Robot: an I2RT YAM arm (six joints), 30 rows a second.
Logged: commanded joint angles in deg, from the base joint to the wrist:
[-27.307, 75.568, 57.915, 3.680, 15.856, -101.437]
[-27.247, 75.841, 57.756, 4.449, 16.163, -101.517]
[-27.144, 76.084, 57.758, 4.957, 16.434, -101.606]
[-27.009, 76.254, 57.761, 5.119, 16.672, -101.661]
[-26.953, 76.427, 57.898, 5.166, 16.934, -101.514]
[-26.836, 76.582, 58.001, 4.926, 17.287, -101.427]
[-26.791, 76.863, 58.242, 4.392, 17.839, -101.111]
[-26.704, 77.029, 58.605, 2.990, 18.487, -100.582]
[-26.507, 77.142, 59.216, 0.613, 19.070, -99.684]
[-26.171, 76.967, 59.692, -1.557, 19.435, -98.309]
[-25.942, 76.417, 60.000, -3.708, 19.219, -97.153]
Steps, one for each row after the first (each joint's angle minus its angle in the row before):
[0.060, 0.273, -0.159, 0.769, 0.307, -0.080]
[0.103, 0.243, 0.002, 0.508, 0.271, -0.089]
[0.135, 0.170, 0.003, 0.162, 0.238, -0.055]
[0.056, 0.173, 0.137, 0.047, 0.262, 0.147]
[0.117, 0.155, 0.103, -0.240, 0.353, 0.087]
[0.045, 0.281, 0.241, -0.534, 0.552, 0.316]
[0.087, 0.166, 0.363, -1.402, 0.648, 0.529]
[0.197, 0.113, 0.611, -2.377, 0.583, 0.898]
[0.336, -0.175, 0.476, -2.170, 0.365, 1.375]
[0.229, -0.550, 0.308, -2.151, -0.216, 1.156]

